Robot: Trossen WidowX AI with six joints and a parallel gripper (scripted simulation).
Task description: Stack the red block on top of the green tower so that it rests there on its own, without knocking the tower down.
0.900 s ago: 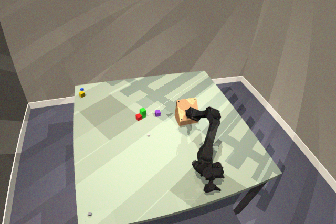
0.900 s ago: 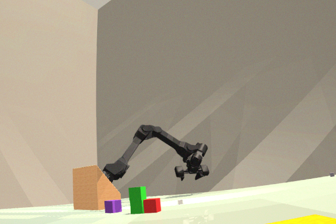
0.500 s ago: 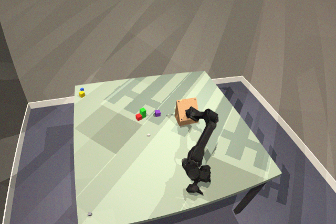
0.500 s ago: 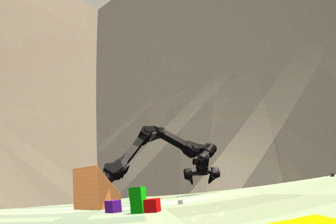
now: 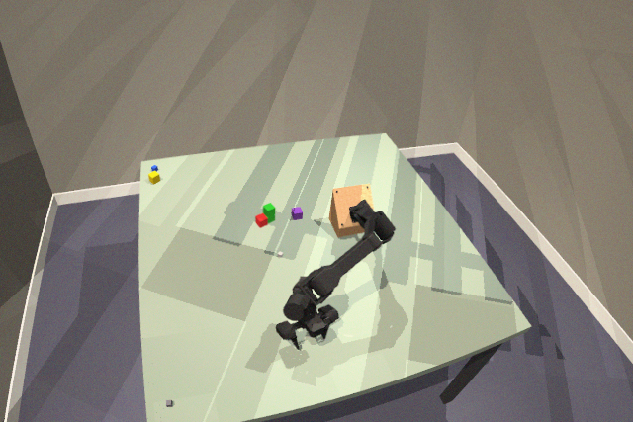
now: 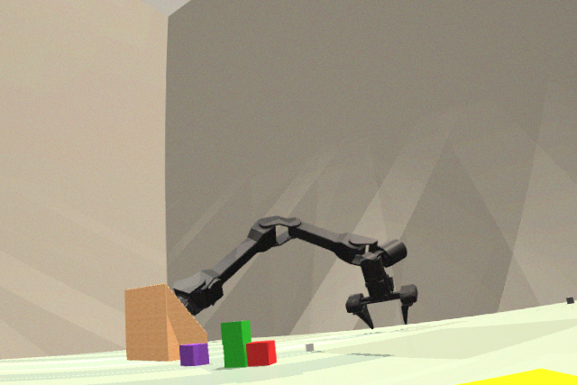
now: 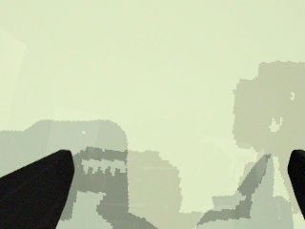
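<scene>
Right now the red block is 57 cm to the right of my gripper tip and 1 cm above it. Round my gripper tip: yellow cube (96 cm to the right, 40 cm ahead, 1 cm above); purple cube (57 cm to the right, 15 cm behind, 1 cm above).
</scene>
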